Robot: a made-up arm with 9 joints. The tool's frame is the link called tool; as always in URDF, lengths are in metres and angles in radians. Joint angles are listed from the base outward.
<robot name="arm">
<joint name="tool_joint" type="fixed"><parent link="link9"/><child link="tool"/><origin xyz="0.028 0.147 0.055"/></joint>
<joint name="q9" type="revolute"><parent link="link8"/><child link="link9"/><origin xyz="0.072 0.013 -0.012"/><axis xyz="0 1 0"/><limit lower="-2.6" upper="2.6"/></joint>
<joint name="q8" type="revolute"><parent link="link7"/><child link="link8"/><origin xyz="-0.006 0.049 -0.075"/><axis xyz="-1 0 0"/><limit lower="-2.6" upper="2.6"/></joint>
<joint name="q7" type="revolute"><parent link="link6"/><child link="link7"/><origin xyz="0.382 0.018 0.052"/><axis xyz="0 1 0"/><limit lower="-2.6" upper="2.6"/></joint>
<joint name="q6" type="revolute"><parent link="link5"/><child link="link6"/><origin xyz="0.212 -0.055 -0.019"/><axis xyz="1 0 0"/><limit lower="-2.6" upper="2.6"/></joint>
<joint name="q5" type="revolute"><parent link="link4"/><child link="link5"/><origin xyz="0.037 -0.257 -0.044"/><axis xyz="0 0 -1"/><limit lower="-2.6" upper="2.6"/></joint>
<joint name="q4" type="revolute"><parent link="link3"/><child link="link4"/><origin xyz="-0.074 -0.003 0.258"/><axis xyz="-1 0 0"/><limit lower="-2.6" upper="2.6"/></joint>
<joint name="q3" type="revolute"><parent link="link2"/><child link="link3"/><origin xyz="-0.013 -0.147 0.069"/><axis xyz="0 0 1"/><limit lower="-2.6" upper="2.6"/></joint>
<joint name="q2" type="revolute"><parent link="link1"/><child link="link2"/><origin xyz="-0.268 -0.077 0.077"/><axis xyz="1 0 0"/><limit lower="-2.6" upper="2.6"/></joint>
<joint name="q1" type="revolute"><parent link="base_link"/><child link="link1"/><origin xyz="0 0 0.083"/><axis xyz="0 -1 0"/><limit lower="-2.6" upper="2.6"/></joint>
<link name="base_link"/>
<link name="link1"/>
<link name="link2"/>
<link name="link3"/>
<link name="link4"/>
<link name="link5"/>
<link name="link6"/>
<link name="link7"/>
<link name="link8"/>
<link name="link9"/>
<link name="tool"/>
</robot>
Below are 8 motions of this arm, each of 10 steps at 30 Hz.
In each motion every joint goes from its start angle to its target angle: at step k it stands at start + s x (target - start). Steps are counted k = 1, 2, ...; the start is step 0. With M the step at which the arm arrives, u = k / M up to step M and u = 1 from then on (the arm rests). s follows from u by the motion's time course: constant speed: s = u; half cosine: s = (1 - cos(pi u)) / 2; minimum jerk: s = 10 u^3 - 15 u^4 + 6 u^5.
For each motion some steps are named. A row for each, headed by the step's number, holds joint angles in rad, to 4 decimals.
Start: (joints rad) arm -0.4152 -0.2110 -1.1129 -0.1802 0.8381 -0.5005 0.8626 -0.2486 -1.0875
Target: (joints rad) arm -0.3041 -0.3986 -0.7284 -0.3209 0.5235 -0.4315 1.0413 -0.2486 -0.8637
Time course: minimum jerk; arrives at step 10
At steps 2, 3, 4, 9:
2: -0.4088 -0.2219 -1.0906 -0.1883 0.8199 -0.4965 0.8730 -0.2486 -1.0745
3: -0.3971 -0.2416 -1.0502 -0.2031 0.7868 -0.4892 0.8917 -0.2486 -1.0510
4: -0.3799 -0.2706 -0.9908 -0.2249 0.7382 -0.4786 0.9193 -0.2486 -1.0165
9: -0.3051 -0.3970 -0.7317 -0.3197 0.5262 -0.4321 1.0398 -0.2486 -0.8656

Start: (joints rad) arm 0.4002 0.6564 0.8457 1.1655 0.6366 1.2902 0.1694 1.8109 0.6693
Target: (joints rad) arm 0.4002 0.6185 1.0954 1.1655 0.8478 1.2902 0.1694 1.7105 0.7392
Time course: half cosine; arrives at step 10
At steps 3, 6, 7, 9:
3: 0.4002 0.6486 0.8972 1.1655 0.6801 1.2902 0.1694 1.7902 0.6837
6: 0.4002 0.6316 1.0091 1.1655 0.7748 1.2902 0.1694 1.7452 0.7151
7: 0.4002 0.6263 1.0439 1.1655 0.8043 1.2902 0.1694 1.7312 0.7248
9: 0.4002 0.6194 1.0893 1.1655 0.8426 1.2902 0.1694 1.7130 0.7375

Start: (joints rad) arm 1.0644 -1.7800 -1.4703 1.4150 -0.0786 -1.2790 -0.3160 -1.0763 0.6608
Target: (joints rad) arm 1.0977 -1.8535 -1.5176 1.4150 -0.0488 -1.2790 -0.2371 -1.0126 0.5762
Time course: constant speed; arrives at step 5
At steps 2, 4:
2: 1.0777 -1.8094 -1.4892 1.4150 -0.0667 -1.2790 -0.2844 -1.0508 0.6270
4: 1.0910 -1.8388 -1.5081 1.4150 -0.0548 -1.2790 -0.2529 -1.0253 0.5931

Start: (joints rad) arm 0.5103 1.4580 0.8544 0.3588 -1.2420 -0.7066 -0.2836 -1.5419 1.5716
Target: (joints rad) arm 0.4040 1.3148 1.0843 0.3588 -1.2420 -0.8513 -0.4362 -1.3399 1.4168
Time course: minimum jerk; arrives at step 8
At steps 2, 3, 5, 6, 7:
2: 0.4993 1.4432 0.8782 0.3588 -1.2420 -0.7216 -0.2994 -1.5210 1.5556
3: 0.4810 1.4186 0.9177 0.3588 -1.2420 -0.7464 -0.3256 -1.4863 1.5290
5: 0.4333 1.3542 1.0210 0.3588 -1.2420 -0.8115 -0.3942 -1.3955 1.4594
6: 0.4150 1.3296 1.0605 0.3588 -1.2420 -0.8363 -0.4204 -1.3608 1.4328
7: 0.4057 1.3171 1.0806 0.3588 -1.2420 -0.8490 -0.4338 -1.3431 1.4193

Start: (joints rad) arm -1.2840 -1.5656 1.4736 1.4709 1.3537 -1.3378 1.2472 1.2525 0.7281
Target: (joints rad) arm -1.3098 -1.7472 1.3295 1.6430 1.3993 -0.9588 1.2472 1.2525 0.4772
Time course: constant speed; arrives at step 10
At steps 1, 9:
1: -1.2866 -1.5838 1.4592 1.4881 1.3583 -1.2999 1.2472 1.2525 0.7030
9: -1.3072 -1.7290 1.3439 1.6258 1.3947 -0.9967 1.2472 1.2525 0.5023

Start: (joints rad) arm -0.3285 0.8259 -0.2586 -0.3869 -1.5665 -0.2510 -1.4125 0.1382 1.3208
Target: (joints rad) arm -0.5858 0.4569 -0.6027 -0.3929 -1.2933 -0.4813 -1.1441 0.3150 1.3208
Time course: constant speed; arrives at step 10
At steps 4, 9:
4: -0.4314 0.6783 -0.3962 -0.3893 -1.4572 -0.3431 -1.3051 0.2089 1.3208
9: -0.5601 0.4938 -0.5683 -0.3923 -1.3206 -0.4583 -1.1709 0.2973 1.3208

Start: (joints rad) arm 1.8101 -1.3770 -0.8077 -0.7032 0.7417 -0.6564 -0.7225 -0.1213 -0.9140
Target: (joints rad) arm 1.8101 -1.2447 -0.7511 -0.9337 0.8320 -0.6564 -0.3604 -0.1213 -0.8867
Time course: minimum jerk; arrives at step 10
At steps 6, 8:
6: 1.8101 -1.2867 -0.7691 -0.8605 0.8033 -0.6564 -0.4753 -0.1213 -0.8954
8: 1.8101 -1.2524 -0.7544 -0.9203 0.8268 -0.6564 -0.3814 -0.1213 -0.8883

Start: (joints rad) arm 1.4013 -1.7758 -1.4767 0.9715 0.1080 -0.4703 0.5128 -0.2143 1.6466
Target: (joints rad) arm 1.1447 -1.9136 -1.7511 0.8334 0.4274 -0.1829 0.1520 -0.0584 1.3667
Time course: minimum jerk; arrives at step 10
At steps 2, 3, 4, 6, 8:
2: 1.3864 -1.7838 -1.4926 0.9635 0.1265 -0.4537 0.4919 -0.2053 1.6304
3: 1.3595 -1.7983 -1.5214 0.9490 0.1601 -0.4234 0.4540 -0.1889 1.6010
4: 1.3198 -1.8195 -1.5638 0.9277 0.2094 -0.3791 0.3983 -0.1648 1.5577
6: 1.2262 -1.8699 -1.6640 0.8772 0.3260 -0.2741 0.2665 -0.1079 1.4556
8: 1.1596 -1.9056 -1.7352 0.8414 0.4089 -0.1995 0.1729 -0.0674 1.3829

